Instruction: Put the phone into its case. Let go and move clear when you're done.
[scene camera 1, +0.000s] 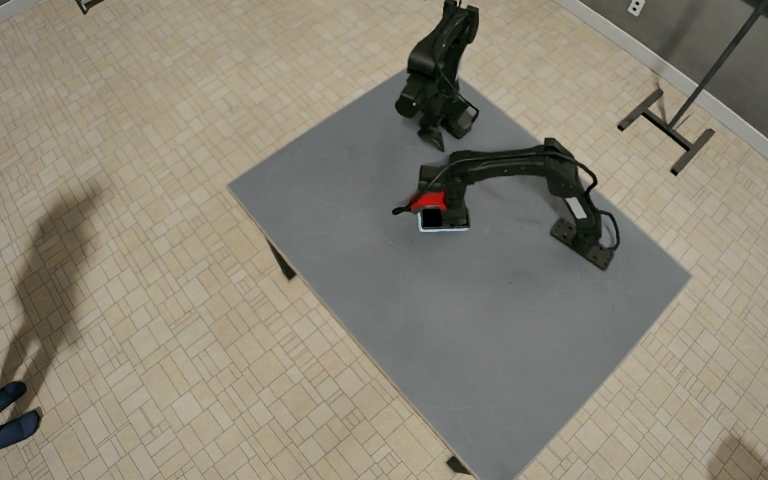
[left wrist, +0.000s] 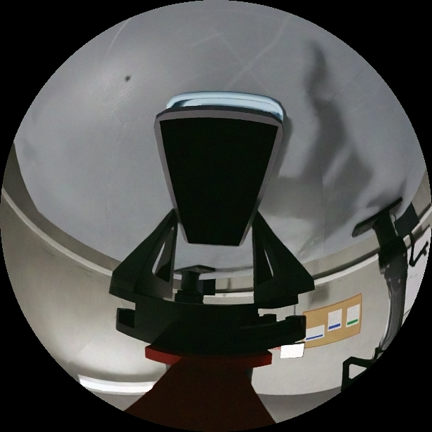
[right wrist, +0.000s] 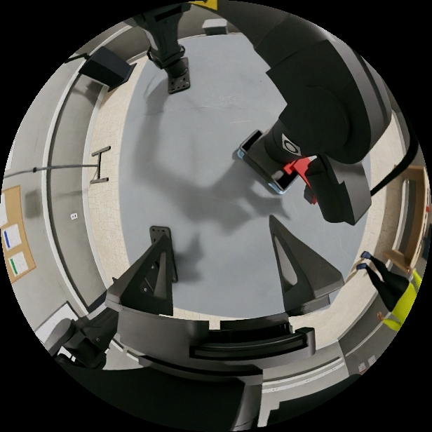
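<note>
The phone (scene camera 1: 431, 217) (left wrist: 220, 180) (right wrist: 286, 181) lies screen up, lined up with its light blue case (scene camera 1: 444, 229) (left wrist: 225, 96) (right wrist: 276, 188) on the table. In the left wrist view the case's rim shows past the phone's far end. Whether the phone sits fully down inside the rim I cannot tell. My left gripper (scene camera 1: 451, 217) (left wrist: 214, 213) points down over the case, its fingers against both long edges of the phone. My right gripper (scene camera 1: 450, 139) (right wrist: 214, 229) is open and empty, above and apart from the case in scene camera 1.
The grey table (scene camera 1: 453, 316) (right wrist: 200, 125) carries both arms. The left arm reaches in from the right of scene camera 1, its base plate (scene camera 1: 583, 245) near the table's edge. In the right wrist view this arm covers part of the phone and case. A black stand (scene camera 1: 668, 131) is beside the table.
</note>
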